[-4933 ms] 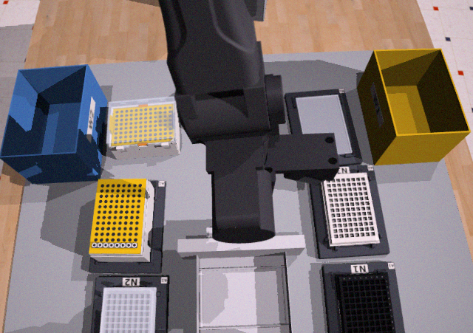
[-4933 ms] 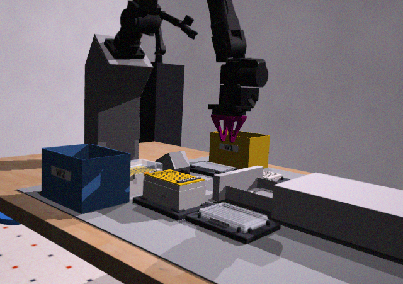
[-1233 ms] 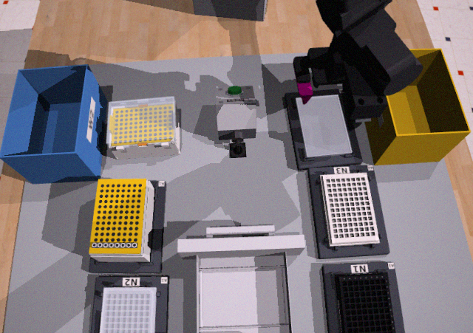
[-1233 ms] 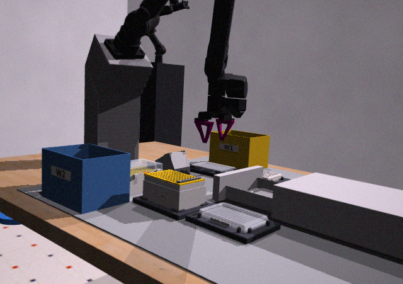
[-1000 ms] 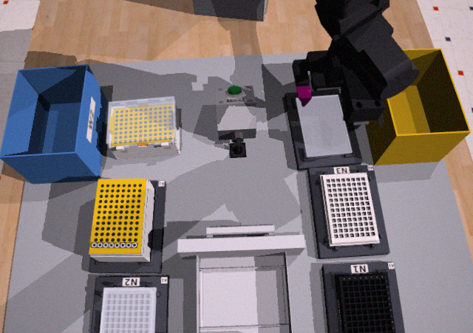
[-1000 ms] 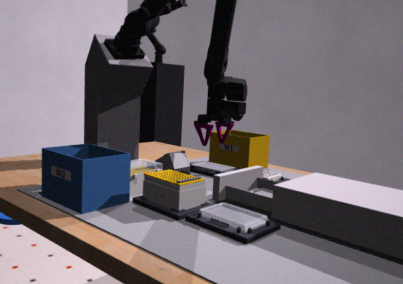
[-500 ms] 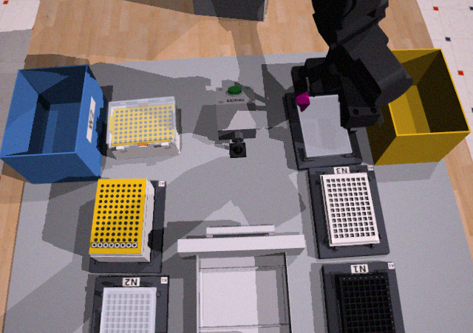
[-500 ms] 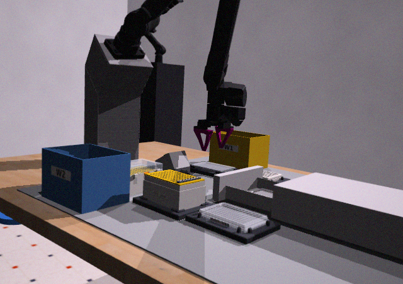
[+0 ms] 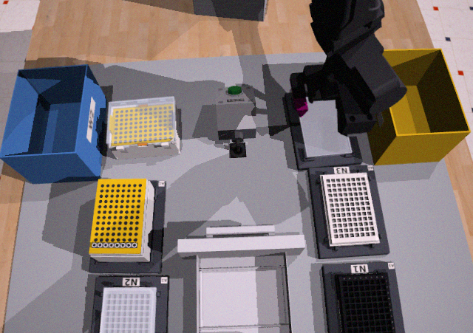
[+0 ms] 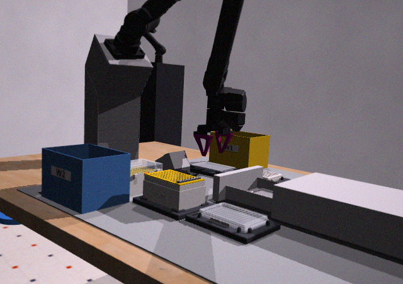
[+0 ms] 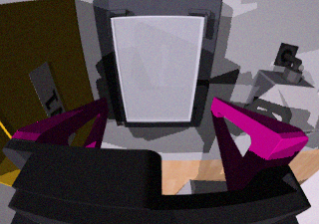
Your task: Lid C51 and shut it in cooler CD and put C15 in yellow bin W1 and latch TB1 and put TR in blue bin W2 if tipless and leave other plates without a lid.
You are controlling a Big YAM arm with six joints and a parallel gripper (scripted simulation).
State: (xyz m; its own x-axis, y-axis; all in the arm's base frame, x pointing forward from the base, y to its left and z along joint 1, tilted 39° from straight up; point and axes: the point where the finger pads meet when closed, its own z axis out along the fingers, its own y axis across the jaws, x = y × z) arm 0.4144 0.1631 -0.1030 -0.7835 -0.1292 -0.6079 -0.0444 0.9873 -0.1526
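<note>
Right now the plate lid is 5 cm below my hand. Also, from my hand: lid park LP (6 cm below); then green DONE key (5 cm behind, 16 cm to the right); then yellow bin W1 (16 cm to the left, 3 cm below).
</note>
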